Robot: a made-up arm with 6 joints.
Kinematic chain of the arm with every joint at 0, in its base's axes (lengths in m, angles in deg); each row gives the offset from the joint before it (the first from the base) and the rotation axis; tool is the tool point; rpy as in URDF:
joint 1: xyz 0 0 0.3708 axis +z
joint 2: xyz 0 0 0 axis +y
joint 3: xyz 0.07 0 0.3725 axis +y
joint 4: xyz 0.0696 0 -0.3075 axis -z
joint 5: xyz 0 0 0 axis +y
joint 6: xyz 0.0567 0 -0.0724 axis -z
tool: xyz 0 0 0 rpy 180 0 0
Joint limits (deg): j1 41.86..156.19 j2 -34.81..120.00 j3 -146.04..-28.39 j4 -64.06..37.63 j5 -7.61..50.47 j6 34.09..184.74
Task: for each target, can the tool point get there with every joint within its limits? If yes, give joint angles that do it. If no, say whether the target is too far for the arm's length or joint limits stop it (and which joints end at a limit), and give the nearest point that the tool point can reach.
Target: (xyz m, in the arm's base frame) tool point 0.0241 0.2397 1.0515
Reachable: yes | joints 82.59 -15.32 -109.86 -18.07 23.82 143.18
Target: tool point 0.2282 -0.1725 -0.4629
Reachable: no: too far | nearest point 0.1312 0.0669 -0.2422 | short by 0.340 m
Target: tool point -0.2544 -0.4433 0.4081
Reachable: no: joint limits stop it (at a limit: joint 2, joint 3, joint 5) | nearest point -0.0552 -0.0962 0.0853 | short by 0.514 m
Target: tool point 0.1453 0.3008 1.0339
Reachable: yes | joints 64.23 -3.42 -121.75 16.01 37.99 165.75
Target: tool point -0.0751 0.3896 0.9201
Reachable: yes | joints 102.24 -6.43 -94.99 20.11 21.05 157.50
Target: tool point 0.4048 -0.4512 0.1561
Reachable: no: joint limits stop it (at a limit: joint 2, joint 3) | nearest point 0.0752 -0.0838 0.0775 | short by 0.500 m
